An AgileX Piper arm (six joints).
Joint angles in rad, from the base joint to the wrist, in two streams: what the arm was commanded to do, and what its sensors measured. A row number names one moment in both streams.
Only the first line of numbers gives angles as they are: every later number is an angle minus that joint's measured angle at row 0.
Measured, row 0:
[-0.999 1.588 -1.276 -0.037 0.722 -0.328]
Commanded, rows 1 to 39:
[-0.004 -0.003 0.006 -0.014 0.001 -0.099]
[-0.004 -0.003 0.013 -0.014 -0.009 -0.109]
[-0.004 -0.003 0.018 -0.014 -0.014 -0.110]
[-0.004 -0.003 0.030 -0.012 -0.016 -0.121]
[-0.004 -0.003 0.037 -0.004 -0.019 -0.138]
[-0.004 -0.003 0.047 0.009 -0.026 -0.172]
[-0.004 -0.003 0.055 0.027 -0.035 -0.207]
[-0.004 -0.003 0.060 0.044 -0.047 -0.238]
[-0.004 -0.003 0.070 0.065 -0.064 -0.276]
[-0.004 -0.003 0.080 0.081 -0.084 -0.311]
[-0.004 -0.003 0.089 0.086 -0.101 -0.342]
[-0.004 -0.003 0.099 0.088 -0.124 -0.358]
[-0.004 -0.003 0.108 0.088 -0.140 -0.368]
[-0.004 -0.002 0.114 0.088 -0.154 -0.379]
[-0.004 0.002 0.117 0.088 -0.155 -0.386]
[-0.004 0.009 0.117 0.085 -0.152 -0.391]
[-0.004 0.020 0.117 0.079 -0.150 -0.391]
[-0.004 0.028 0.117 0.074 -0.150 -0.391]
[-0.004 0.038 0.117 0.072 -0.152 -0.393]
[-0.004 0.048 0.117 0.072 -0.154 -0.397]
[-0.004 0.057 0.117 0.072 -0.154 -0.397]
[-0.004 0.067 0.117 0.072 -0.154 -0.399]
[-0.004 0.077 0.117 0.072 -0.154 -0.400]
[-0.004 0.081 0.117 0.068 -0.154 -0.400]
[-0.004 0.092 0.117 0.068 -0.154 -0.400]
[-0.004 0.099 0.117 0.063 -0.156 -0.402]
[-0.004 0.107 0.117 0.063 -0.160 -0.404]
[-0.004 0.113 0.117 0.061 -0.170 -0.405]
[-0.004 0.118 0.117 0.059 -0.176 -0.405]
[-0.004 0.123 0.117 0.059 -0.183 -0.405]
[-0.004 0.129 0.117 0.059 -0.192 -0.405]
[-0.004 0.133 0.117 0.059 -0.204 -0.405]
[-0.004 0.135 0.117 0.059 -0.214 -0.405]
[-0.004 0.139 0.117 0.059 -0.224 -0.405]
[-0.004 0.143 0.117 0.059 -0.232 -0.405]
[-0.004 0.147 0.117 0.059 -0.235 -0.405]
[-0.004 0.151 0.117 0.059 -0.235 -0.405]
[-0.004 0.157 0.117 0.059 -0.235 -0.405]
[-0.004 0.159 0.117 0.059 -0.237 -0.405]
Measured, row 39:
[-0.002 0.149 0.109 0.063 -0.239 -0.395]
